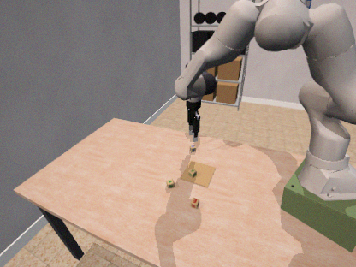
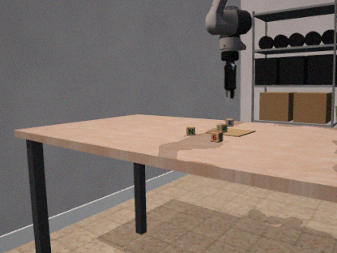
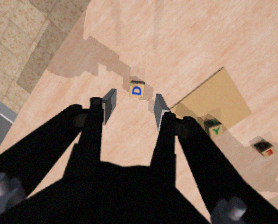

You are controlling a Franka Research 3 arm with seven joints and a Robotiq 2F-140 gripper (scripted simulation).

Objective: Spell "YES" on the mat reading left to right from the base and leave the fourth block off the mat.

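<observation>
Now: hand 11 cm above the S block. Round my hand: green N block 4 cm ahead, 29 cm to the left, 11 cm below; then Y block 4 cm behind, 20 cm to the left, 10 cm below; then tan mat 7 cm behind, 17 cm to the left, 12 cm below.
</observation>
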